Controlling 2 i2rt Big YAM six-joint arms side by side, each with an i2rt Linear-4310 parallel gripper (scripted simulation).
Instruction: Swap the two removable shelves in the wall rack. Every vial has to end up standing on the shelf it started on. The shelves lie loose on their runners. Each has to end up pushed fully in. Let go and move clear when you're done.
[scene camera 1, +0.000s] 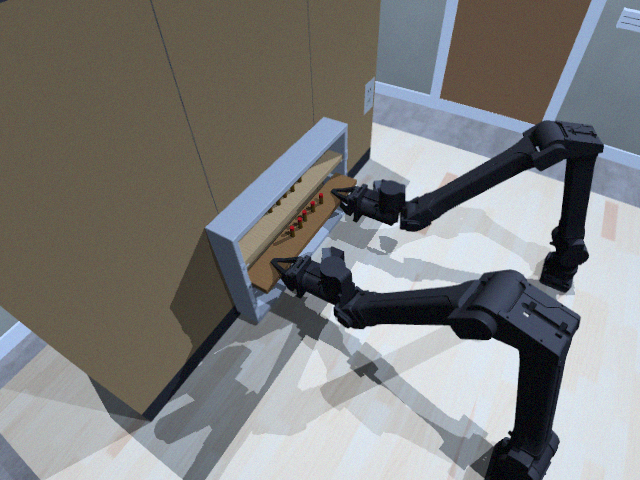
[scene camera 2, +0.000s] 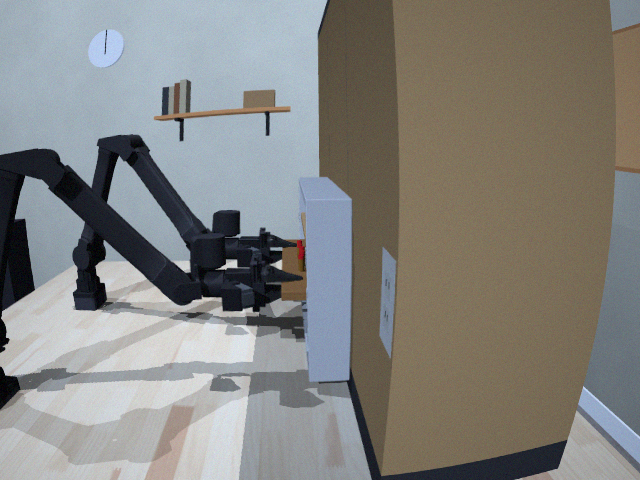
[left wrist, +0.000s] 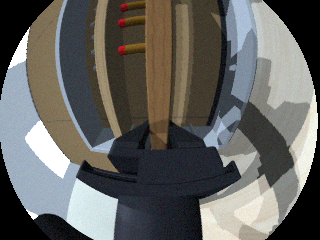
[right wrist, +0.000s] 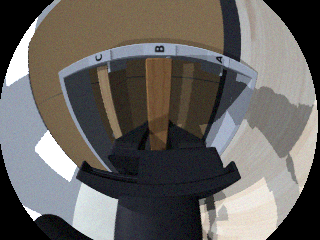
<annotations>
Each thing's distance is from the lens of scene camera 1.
my left gripper (scene camera 1: 272, 262): 98 cm
my right gripper (scene camera 1: 331, 192): 114 cm
brown wooden shelf (scene camera 1: 263, 275): 94 cm
pale wooden shelf (scene camera 1: 257, 237): 92 cm
wall block (scene camera 1: 114, 269): 73 cm
The marked spots on the wall block and the pale wooden shelf are 35 cm apart.
</annotations>
